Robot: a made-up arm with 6 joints. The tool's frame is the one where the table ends. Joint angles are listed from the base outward.
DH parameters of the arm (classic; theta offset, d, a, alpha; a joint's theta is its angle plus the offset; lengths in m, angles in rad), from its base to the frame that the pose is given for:
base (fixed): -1.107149 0 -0.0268 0
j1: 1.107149 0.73 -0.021 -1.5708
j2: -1.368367 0 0.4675 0
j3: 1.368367 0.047 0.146 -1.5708
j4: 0 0.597 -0.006 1.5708
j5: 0 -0.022 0.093 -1.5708
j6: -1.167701 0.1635 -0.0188 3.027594
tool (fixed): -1.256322 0.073 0 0
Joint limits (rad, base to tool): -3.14..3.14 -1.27..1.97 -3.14..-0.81 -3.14..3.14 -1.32..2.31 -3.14..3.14
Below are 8 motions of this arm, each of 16 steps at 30 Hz.
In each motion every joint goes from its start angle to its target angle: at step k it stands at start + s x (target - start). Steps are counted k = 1, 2, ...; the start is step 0. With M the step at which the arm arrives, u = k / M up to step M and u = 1 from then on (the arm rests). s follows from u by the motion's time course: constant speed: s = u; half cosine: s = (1 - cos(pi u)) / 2; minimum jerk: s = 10 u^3 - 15 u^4 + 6 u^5.
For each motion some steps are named. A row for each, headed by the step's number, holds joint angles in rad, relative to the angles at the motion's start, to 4 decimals.
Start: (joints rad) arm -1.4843 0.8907 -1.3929 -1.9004 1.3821 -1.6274
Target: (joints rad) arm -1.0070 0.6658 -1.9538 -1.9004 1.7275 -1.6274
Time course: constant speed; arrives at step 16
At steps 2, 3, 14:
2: 0.0597 -0.0281 -0.0701 0.0000 0.0432 0.0000
3: 0.0895 -0.0422 -0.1052 0.0000 0.0648 0.0000
14: 0.4176 -0.1968 -0.4908 0.0000 0.3022 0.0000

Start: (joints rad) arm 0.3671 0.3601 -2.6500 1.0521 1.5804 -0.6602
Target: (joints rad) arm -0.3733 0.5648 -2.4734 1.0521 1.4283 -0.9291
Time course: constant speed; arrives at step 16
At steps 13, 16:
13: -0.6016 0.1663 0.1435 0.0000 -0.1236 -0.2185
16: -0.7404 0.2047 0.1766 0.0000 -0.1521 -0.2689

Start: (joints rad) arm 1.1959 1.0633 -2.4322 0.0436 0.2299 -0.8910
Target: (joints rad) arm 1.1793 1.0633 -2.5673 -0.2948 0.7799 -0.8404
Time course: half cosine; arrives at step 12
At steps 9, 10, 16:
9: -0.0142 0.0000 -0.1153 -0.2888 0.4695 0.0432
10: -0.0155 0.0000 -0.1261 -0.3157 0.5132 0.0472
16: -0.0166 0.0000 -0.1351 -0.3384 0.5500 0.0506

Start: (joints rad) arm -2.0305 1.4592 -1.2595 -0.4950 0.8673 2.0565
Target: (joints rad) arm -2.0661 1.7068 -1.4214 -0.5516 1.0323 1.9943
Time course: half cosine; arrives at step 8
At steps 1, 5, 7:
1: -0.0014 0.0094 -0.0062 -0.0022 0.0063 -0.0024
5: -0.0246 0.1712 -0.1119 -0.0391 0.1141 -0.0430
7: -0.0342 0.2382 -0.1557 -0.0544 0.1587 -0.0598

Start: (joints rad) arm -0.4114 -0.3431 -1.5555 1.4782 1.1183 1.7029
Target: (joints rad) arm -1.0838 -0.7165 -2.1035 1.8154 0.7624 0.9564
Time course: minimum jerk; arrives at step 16
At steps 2, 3, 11, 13, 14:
2: -0.0108 -0.0060 -0.0088 0.0054 -0.0057 -0.0120
3: -0.0328 -0.0182 -0.0267 0.0164 -0.0174 -0.0364
11: -0.5514 -0.3062 -0.4494 0.2765 -0.2918 -0.6121
13: -0.6396 -0.3552 -0.5213 0.3208 -0.3385 -0.7101
14: -0.6616 -0.3674 -0.5392 0.3318 -0.3502 -0.7345

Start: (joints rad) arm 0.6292 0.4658 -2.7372 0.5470 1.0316 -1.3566
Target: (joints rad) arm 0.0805 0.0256 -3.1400 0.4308 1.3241 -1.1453
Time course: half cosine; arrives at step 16
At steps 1, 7, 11, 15, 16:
1: -0.0053 -0.0042 -0.0039 -0.0011 0.0028 0.0020
7: -0.2208 -0.1772 -0.1621 -0.0468 0.1177 0.0850
11: -0.4268 -0.3424 -0.3133 -0.0904 0.2275 0.1643
15: -0.5434 -0.4360 -0.3989 -0.1151 0.2897 0.2093
16: -0.5487 -0.4402 -0.4028 -0.1162 0.2925 0.2113

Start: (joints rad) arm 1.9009 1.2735 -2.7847 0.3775 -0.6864 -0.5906
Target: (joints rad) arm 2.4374 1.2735 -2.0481 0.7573 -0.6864 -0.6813
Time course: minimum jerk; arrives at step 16
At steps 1, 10, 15, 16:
1: 0.0012 0.0000 0.0016 0.0008 0.0000 -0.0002
10: 0.3889 0.0000 0.5339 0.2753 0.0000 -0.0657
15: 0.5353 0.0000 0.7350 0.3790 0.0000 -0.0905
16: 0.5365 0.0000 0.7366 0.3798 0.0000 -0.0907

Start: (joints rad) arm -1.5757 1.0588 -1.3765 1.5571 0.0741 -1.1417
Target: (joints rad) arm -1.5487 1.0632 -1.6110 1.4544 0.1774 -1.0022
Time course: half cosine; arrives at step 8
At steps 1, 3, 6, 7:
1: 0.0010 0.0002 -0.0089 -0.0039 0.0039 0.0053
3: 0.0083 0.0014 -0.0724 -0.0317 0.0319 0.0431
6: 0.0230 0.0038 -0.2002 -0.0877 0.0882 0.1191
7: 0.0260 0.0042 -0.2256 -0.0988 0.0994 0.1342

